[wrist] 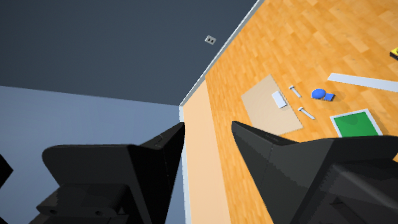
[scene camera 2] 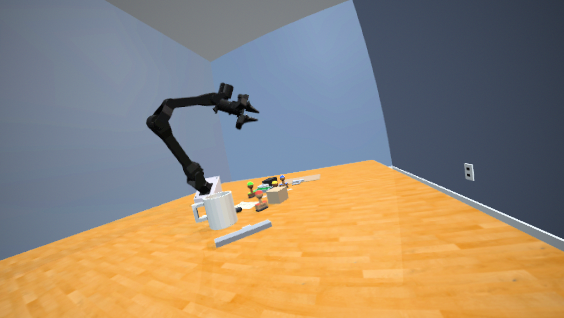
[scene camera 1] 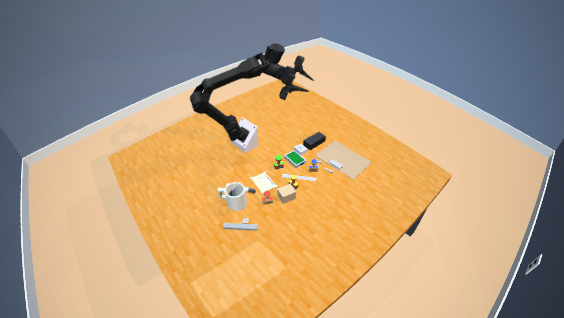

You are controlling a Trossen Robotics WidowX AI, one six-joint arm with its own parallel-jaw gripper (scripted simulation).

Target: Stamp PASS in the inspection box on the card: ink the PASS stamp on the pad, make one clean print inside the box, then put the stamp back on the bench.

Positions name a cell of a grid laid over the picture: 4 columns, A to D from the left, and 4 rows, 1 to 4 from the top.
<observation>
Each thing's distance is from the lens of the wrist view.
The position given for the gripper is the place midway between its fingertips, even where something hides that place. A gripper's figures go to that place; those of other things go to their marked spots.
gripper (wrist: C3): 11 cm
tan mat (wrist: C2): 50 cm
green ink pad (wrist: D3): 43 cm
The marked spots on the tan mat and the green ink pad are 21 cm apart.
</observation>
